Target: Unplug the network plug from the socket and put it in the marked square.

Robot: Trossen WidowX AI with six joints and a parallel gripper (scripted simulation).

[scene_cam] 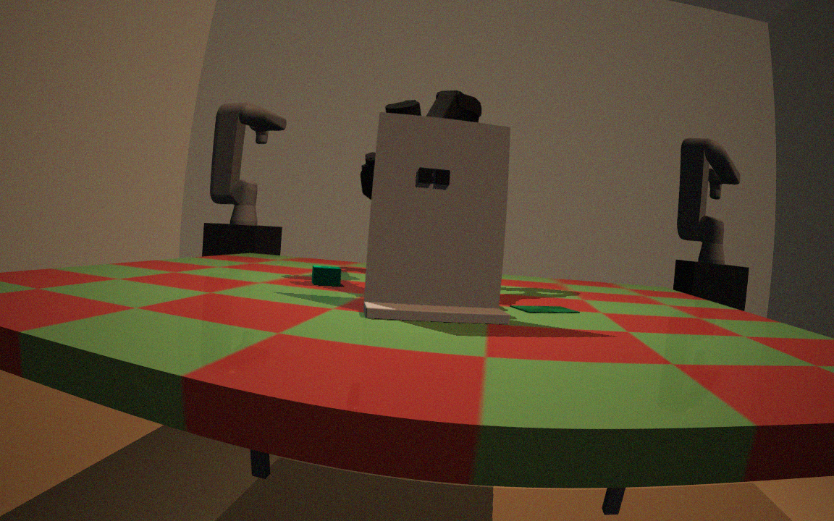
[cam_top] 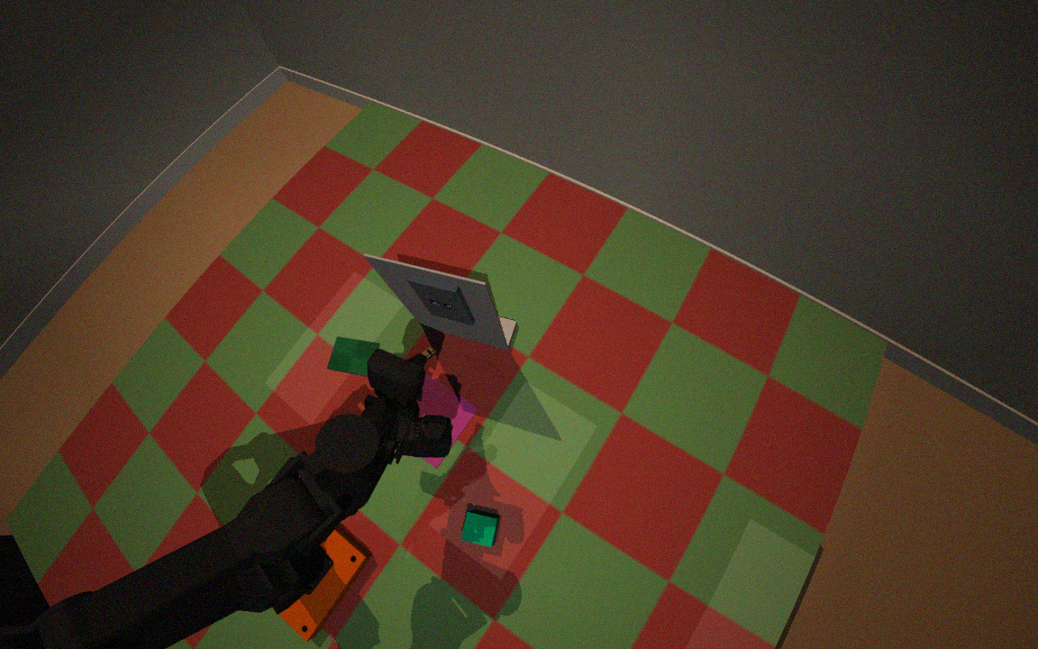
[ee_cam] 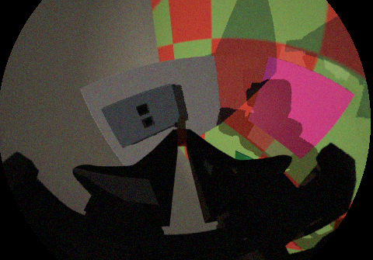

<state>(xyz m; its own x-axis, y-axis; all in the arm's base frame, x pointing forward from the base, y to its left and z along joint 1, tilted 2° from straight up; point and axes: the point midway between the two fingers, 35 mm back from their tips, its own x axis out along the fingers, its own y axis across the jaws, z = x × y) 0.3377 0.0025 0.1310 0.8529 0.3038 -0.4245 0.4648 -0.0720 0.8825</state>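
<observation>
My gripper tip is 7 cm past the magenta marked square, 1 cm to the left of it and 15 cm above it. From my gripper tip the other things lie so: flat green patch 7 cm behind, 18 cm to the left, 15 cm below; grey upright panel 9 cm ahead, 3 cm to the left, 4 cm below; green cube 15 cm behind, 19 cm to the right, 13 cm below.
</observation>
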